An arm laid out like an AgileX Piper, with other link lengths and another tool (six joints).
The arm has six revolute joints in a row. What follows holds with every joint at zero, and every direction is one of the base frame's.
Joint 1 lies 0.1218 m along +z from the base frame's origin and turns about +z.
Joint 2 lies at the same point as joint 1 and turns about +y.
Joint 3 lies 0.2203 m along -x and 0.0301 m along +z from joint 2 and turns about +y.
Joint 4 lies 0.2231 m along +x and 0.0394 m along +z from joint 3 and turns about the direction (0.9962, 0, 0.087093).
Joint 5 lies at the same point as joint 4 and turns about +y.
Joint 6 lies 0.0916 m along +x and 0.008 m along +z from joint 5 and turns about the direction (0.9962, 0, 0.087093).
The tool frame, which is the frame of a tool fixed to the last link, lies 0.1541 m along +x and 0.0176 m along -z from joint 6; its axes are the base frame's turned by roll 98.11, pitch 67.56 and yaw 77.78 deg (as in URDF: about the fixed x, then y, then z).
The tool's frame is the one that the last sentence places.
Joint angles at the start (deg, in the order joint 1, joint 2, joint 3, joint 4, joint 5, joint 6):
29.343, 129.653, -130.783, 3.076, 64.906, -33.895
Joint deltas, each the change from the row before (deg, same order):
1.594, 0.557, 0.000, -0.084, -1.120, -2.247
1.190, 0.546, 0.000, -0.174, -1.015, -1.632
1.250, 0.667, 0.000, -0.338, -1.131, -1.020
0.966, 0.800, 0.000, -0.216, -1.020, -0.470
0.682, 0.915, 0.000, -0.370, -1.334, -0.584
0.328, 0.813, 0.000, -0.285, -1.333, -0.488
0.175, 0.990, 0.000, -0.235, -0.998, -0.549
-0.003, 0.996, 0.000, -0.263, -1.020, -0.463
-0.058, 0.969, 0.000, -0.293, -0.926, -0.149
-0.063, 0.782, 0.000, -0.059, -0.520, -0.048
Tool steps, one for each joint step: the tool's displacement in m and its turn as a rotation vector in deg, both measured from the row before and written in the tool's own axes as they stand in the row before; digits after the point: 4 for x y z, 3 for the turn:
-0.0049, 0.0125, 0.0006, -0.615, -1.905, -3.136
-0.0040, 0.0091, 0.0015, -0.340, -1.459, -2.322
-0.0040, 0.0096, 0.0023, -0.228, -1.258, -1.875
-0.0023, 0.0087, 0.0035, -0.251, -0.741, -1.167
-0.0021, 0.0060, 0.0053, 0.086, -0.837, -1.081
-0.0017, 0.0032, 0.0055, 0.230, -0.753, -0.660
0.0011, 0.0032, 0.0066, 0.110, -0.259, -0.756
0.0018, 0.0018, 0.0071, 0.228, -0.164, -0.567
0.0024, 0.0015, 0.0069, 0.253, 0.033, -0.285
0.0028, 0.0020, 0.0052, -0.003, 0.249, -0.120

